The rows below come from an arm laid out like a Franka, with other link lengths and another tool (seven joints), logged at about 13 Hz.
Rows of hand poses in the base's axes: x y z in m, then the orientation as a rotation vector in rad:
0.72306 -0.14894 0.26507 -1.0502 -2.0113 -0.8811
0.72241 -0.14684 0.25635 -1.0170 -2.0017 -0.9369
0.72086 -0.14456 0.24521 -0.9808 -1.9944 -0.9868
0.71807 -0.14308 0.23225 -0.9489 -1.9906 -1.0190
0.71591 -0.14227 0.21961 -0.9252 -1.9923 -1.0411
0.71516 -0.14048 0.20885 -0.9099 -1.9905 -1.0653
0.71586 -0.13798 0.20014 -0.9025 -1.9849 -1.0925
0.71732 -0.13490 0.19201 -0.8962 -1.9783 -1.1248
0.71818 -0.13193 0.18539 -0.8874 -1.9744 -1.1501
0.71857 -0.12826 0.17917 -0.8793 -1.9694 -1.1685
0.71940 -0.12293 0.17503 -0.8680 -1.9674 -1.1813
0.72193 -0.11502 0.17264 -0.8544 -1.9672 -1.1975
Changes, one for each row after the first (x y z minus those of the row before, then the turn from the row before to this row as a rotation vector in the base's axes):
-0.00065 0.00210 -0.00872 0.0451 -0.0228 0.0023
-0.00155 0.00228 -0.01114 0.0418 -0.0225 0.0063
-0.00279 0.00148 -0.01296 0.0295 -0.0162 0.0099
-0.00216 0.00081 -0.01264 0.0185 -0.0149 0.0081
-0.00075 0.00179 -0.01076 0.0181 -0.0128 0.0011
0.00070 0.00250 -0.00871 0.0185 -0.0110 -0.0059
0.00146 0.00308 -0.00813 0.0209 -0.0131 -0.0089
0.00086 0.00297 -0.00662 0.0169 -0.0118 -0.0043
0.00039 0.00367 -0.00622 0.0140 -0.0073 -0.0020
0.00083 0.00533 -0.00414 0.0109 -0.0070 0.0025
0.00253 0.00791 -0.00239 0.0122 -0.0105 0.0026

